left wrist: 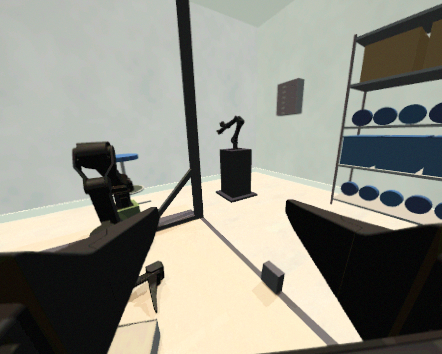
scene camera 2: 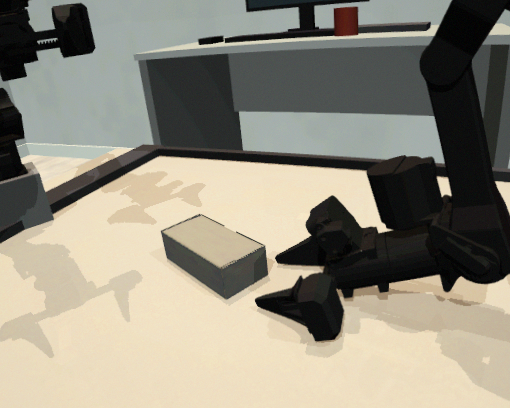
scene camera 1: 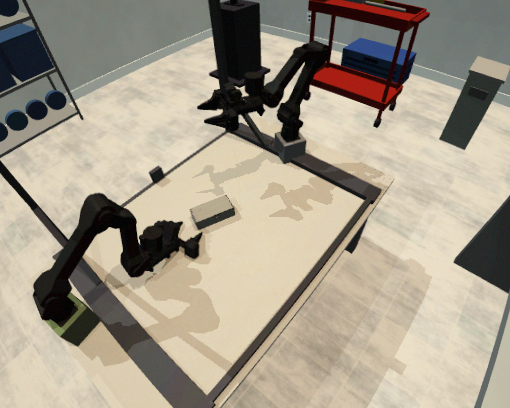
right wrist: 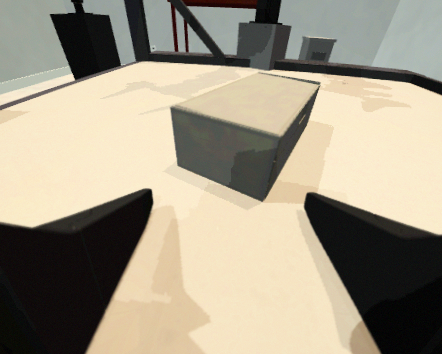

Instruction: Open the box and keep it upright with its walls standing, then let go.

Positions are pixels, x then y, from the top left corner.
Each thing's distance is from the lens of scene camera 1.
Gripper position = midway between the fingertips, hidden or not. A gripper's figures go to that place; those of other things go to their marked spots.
left gripper (scene camera 1: 200, 114): 100 cm
right gripper (scene camera 1: 192, 227): 107 cm
